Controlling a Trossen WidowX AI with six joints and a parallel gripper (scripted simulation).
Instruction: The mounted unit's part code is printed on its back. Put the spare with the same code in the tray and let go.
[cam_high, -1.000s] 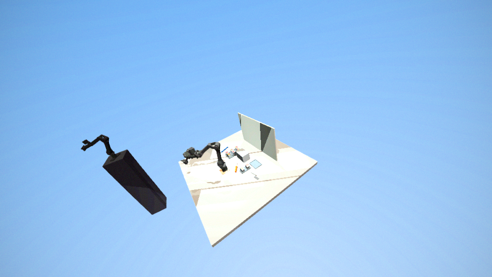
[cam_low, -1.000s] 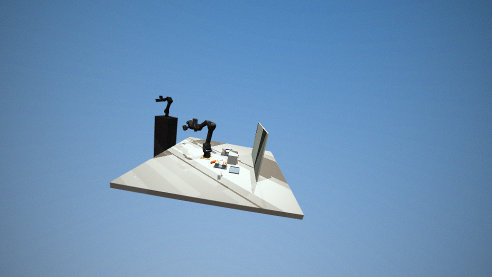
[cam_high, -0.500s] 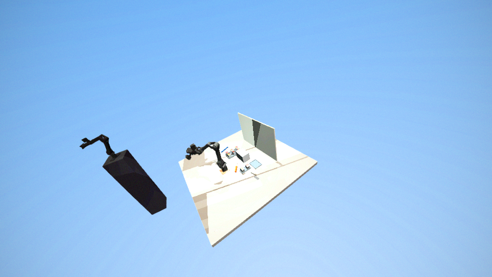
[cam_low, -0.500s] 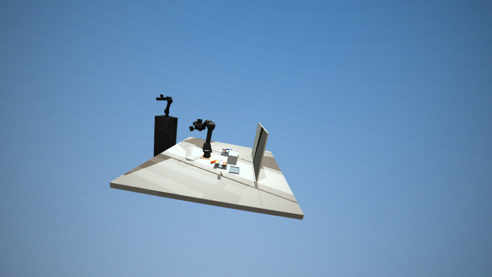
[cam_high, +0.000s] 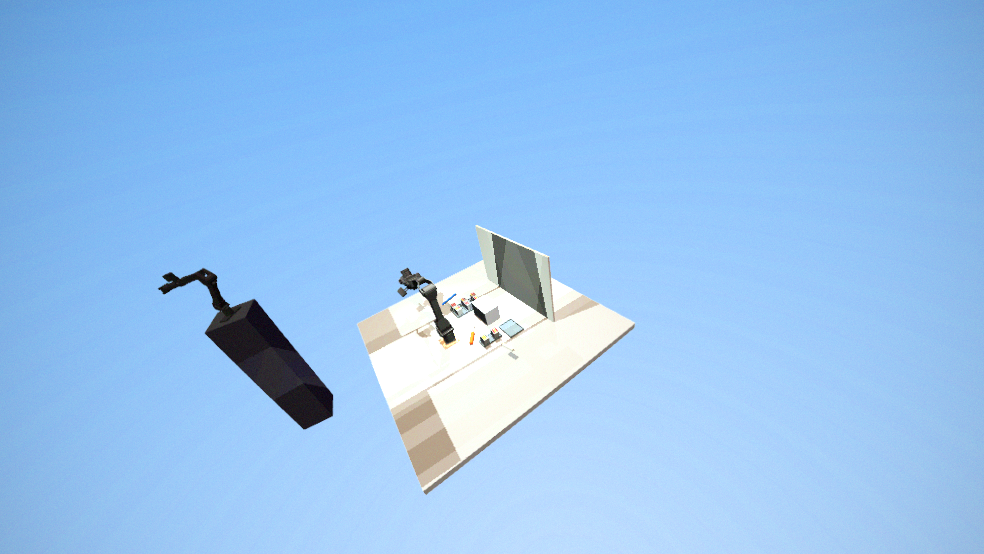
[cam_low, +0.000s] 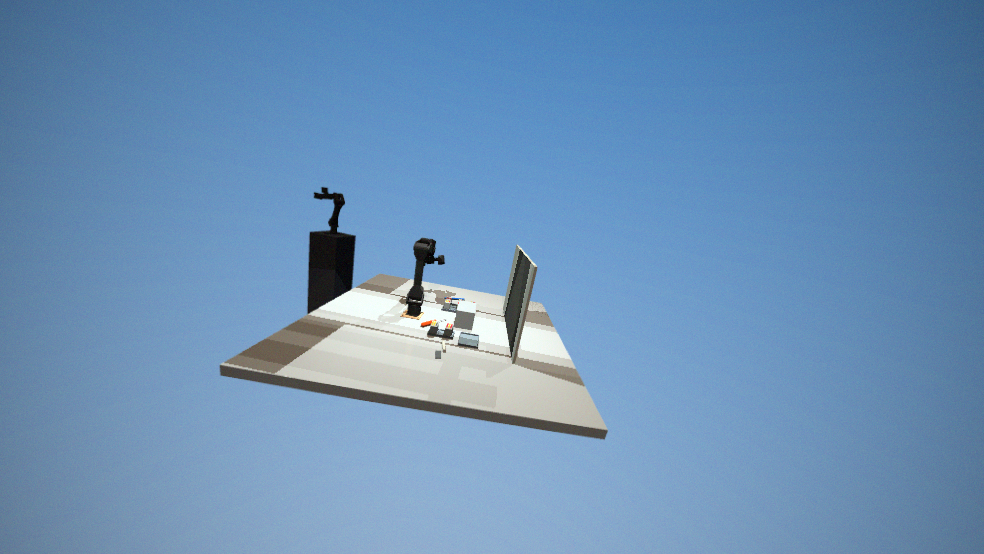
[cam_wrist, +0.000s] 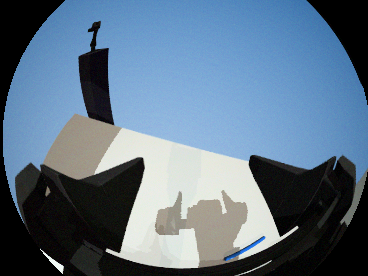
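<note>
Now: the spare 29 cm to the right of my gripper tip, 23 cm ahead of it and 14 cm below it. The rest, counted from my gripper tip: tall mirror-like panel 62 cm ahead, 38 cm to the right, 4 cm above; grey mounted unit 41 cm to the right, 37 cm ahead, 13 cm below; thin blue bar 22 cm ahead, 18 cm below, 9 cm to the right.
</note>
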